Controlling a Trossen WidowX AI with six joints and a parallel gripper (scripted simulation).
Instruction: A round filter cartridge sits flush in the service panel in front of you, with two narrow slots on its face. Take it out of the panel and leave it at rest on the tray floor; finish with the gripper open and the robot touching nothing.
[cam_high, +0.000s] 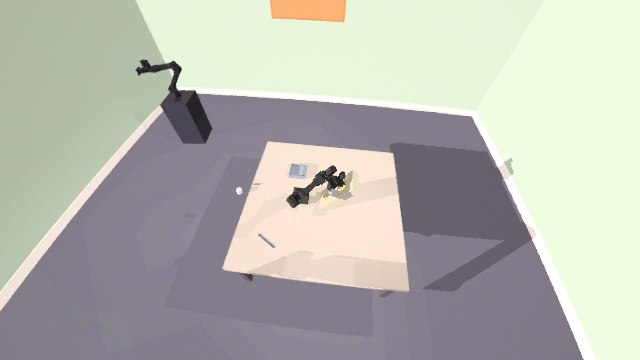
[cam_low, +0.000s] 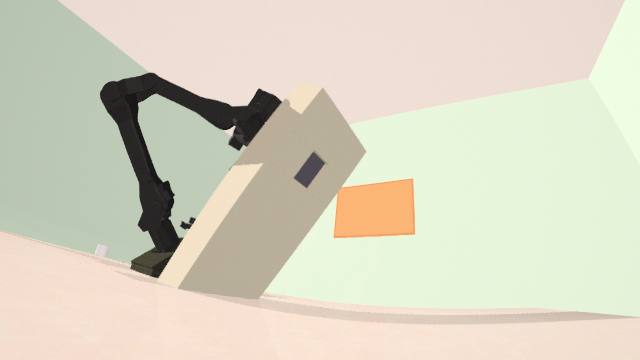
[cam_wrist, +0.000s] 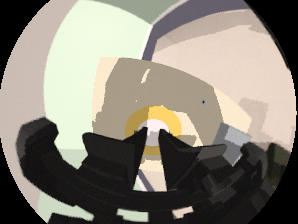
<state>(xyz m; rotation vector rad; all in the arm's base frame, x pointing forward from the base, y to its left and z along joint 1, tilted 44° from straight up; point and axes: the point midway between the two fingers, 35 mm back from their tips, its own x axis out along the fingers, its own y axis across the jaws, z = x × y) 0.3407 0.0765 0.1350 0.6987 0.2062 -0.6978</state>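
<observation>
The white round cartridge is 1 cm ahead of my gripper tip and 1 cm below it. Round my gripper tip: small white cylinder 88 cm behind, 9 cm to the left, 22 cm below; then tray 39 cm behind, 33 cm to the left, 23 cm below; then cream service panel 4 cm behind, 1 cm to the left, 8 cm below.
</observation>
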